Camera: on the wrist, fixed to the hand. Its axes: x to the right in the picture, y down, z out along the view.
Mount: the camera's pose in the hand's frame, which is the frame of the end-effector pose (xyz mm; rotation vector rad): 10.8 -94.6 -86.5 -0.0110 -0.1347 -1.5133
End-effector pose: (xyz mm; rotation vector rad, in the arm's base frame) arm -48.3 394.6 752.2 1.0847 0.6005 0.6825
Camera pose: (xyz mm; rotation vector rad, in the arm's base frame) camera -85.5 424.2 632.7 0.4041 1.0649 -0.6966
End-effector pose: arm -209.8 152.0 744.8 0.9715 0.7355 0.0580
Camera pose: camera -278.3 163.9 636.6 0.2089 1.1722 -1.2989
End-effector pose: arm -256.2 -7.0 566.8 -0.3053 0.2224 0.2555
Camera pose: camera -234.8 -119.8 508.9 -0.3915 -0.1802 -1.2157
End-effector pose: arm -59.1 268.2 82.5 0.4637 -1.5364 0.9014
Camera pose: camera 64.8 277.9 115.7 1.4032 -0.8644 -0.3348
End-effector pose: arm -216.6 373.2 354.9 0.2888 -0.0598 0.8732
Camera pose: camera -143.2 347.6 252.4 0.2903 0.0365 -0.6487
